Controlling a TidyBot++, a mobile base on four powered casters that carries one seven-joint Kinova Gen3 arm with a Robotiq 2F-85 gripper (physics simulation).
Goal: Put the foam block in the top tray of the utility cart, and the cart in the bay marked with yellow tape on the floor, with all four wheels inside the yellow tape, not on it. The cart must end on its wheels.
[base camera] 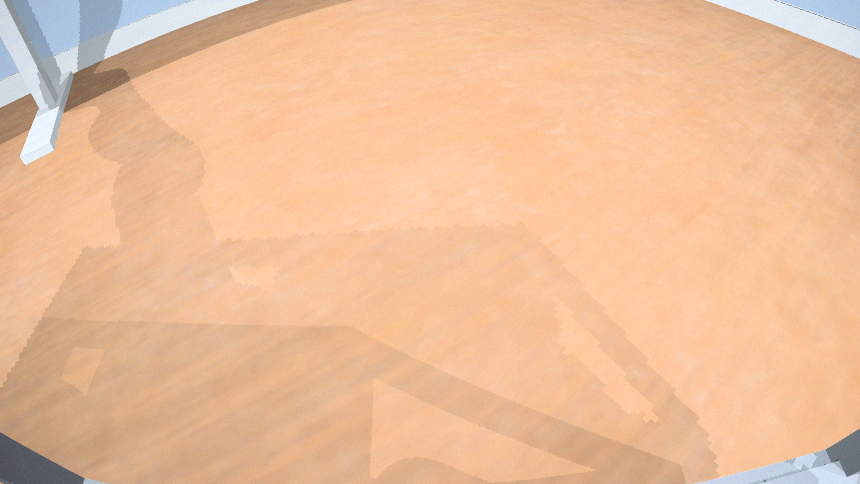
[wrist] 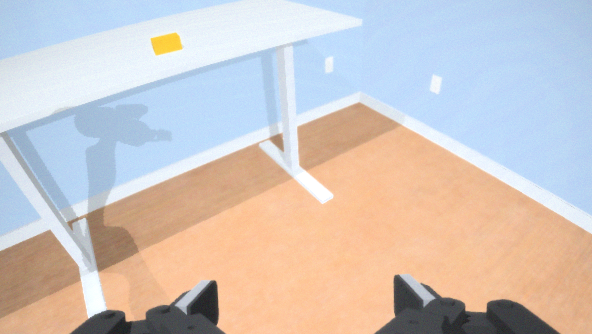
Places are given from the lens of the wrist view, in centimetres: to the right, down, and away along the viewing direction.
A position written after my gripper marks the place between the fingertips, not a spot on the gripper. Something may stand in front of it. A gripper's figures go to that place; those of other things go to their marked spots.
my gripper (wrist: pixel 305 298): 0, 6, 15
white table (wrist: pixel 59 77): -76, -29, 94
